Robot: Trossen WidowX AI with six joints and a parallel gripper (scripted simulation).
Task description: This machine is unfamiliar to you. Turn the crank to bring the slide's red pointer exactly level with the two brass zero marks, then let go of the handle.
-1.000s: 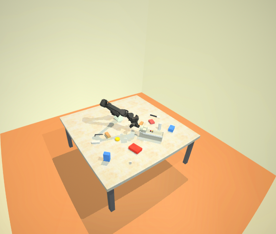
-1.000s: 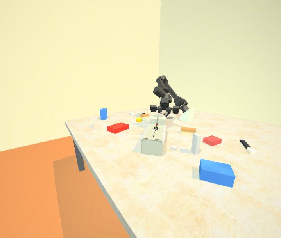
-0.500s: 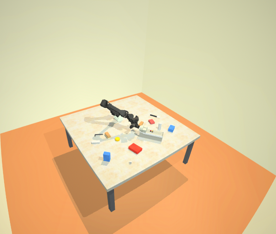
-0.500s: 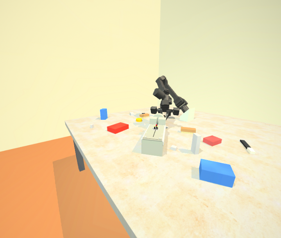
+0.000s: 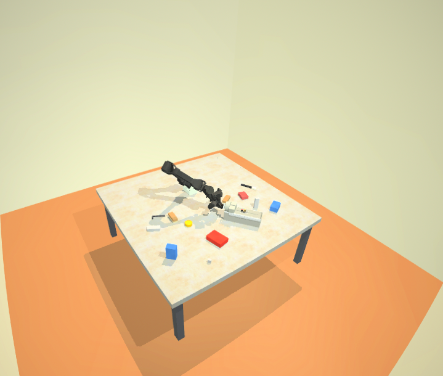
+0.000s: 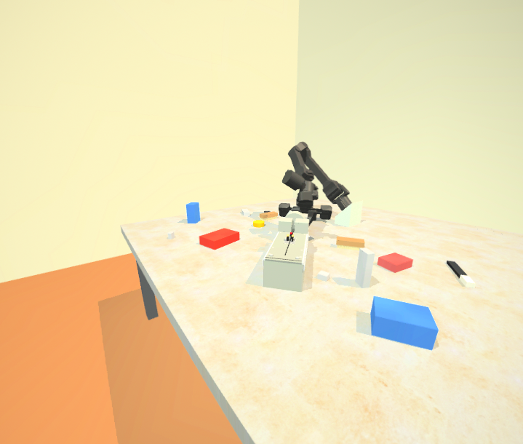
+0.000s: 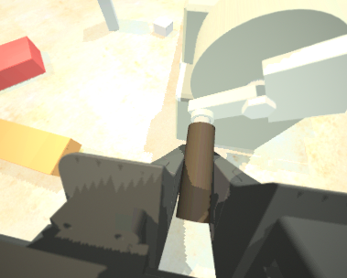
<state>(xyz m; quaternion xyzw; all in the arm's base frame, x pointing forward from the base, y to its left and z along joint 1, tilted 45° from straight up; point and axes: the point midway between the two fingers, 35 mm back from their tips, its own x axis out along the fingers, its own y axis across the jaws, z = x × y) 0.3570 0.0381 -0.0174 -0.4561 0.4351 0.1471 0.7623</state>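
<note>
Now: gripper tip 1 cm short of the crank, 1 cm to the left of it and 3 cm below it. From my gripper tip the other things lie so: brown crank handle 1 cm behind, 1 cm to the right, 3 cm above; then red pointer 13 cm ahead, 7 cm to the left, 3 cm above; then yellow disc 2 cm behind, 28 cm to the right, 4 cm below.
</note>
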